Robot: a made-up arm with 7 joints. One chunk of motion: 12 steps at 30 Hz.
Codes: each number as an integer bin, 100 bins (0 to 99) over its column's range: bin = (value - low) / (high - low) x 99, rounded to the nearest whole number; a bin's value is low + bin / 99 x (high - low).
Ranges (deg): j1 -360..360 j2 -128.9..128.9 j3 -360..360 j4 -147.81..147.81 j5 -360..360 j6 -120.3..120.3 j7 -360..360
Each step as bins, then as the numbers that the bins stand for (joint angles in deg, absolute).
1 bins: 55 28 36 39 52 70 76
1 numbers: 40.00 -55.99 -98.18 -31.35 18.18 49.82 192.73
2 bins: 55 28 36 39 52 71 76
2 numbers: 40.00 -55.99 -98.18 -31.35 18.18 52.25 192.73
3 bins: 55 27 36 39 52 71 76
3 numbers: 40.00 -58.59 -98.18 -31.35 18.18 52.25 192.73
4 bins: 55 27 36 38 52 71 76
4 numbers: 40.00 -58.59 -98.18 -34.34 18.18 52.25 192.73
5 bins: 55 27 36 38 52 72 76
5 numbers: 40.00 -58.59 -98.18 -34.34 18.18 54.68 192.73
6 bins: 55 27 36 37 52 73 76
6 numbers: 40.00 -58.59 -98.18 -37.33 18.18 57.11 192.73
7 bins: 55 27 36 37 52 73 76
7 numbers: 40.00 -58.59 -98.18 -37.33 18.18 57.11 192.73
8 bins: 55 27 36 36 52 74 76
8 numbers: 40.00 -58.59 -98.18 -40.31 18.18 59.54 192.73
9 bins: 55 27 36 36 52 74 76
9 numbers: 40.00 -58.59 -98.18 -40.31 18.18 59.54 192.73
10 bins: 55 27 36 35 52 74 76
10 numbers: 40.00 -58.59 -98.18 -43.30 18.18 59.54 192.73
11 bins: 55 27 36 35 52 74 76
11 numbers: 40.00 -58.59 -98.18 -43.30 18.18 59.54 192.73
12 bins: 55 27 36 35 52 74 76
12 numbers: 40.00 -58.59 -98.18 -43.30 18.18 59.54 192.73
